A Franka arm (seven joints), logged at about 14 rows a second.
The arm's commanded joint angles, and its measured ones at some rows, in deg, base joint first. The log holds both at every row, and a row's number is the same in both.
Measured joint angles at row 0:
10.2 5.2 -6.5 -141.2 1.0 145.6 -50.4
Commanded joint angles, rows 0 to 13:
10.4 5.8 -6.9 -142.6 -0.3 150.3 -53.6
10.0 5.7 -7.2 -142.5 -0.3 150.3 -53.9
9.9 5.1 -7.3 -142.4 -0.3 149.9 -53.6
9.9 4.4 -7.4 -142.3 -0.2 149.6 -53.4
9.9 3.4 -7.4 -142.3 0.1 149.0 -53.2
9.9 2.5 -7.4 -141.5 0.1 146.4 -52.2
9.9 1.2 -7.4 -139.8 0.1 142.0 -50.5
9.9 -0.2 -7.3 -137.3 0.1 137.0 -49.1
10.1 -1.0 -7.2 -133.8 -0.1 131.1 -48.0
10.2 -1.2 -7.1 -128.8 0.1 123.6 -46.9
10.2 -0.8 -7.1 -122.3 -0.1 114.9 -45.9
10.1 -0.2 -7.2 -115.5 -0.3 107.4 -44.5
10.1 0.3 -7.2 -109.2 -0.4 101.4 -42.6
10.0 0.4 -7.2 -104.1 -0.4 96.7 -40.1
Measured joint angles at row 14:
10.1 -1.3 -7.2 -115.2 0.0 106.2 -44.1
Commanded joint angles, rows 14 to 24:
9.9 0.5 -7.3 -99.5 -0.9 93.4 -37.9
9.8 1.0 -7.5 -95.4 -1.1 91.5 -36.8
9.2 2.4 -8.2 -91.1 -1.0 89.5 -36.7
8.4 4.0 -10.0 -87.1 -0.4 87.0 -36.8
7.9 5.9 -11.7 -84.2 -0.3 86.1 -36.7
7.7 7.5 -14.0 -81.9 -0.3 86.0 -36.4
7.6 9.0 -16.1 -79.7 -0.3 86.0 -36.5
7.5 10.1 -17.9 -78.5 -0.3 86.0 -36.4
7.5 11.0 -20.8 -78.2 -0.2 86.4 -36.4
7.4 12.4 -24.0 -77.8 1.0 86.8 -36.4
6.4 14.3 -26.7 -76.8 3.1 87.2 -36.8
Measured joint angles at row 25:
7.2 9.9 -22.0 -81.3 0.4 88.3 -37.0
